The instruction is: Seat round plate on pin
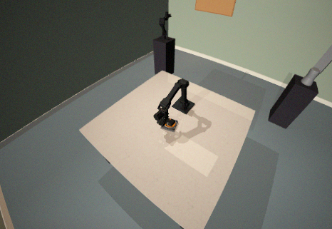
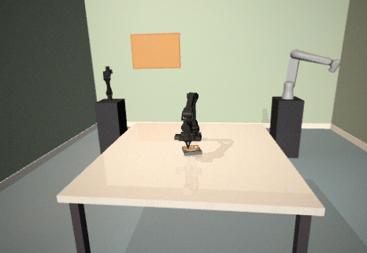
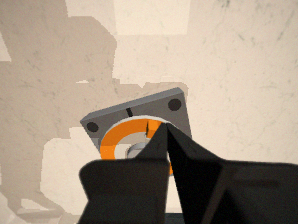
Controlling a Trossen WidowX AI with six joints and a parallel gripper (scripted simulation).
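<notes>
Right now the base is 50 mm behind my gripper tip, 20 mm to the left of it and 20 mm below it.
</notes>
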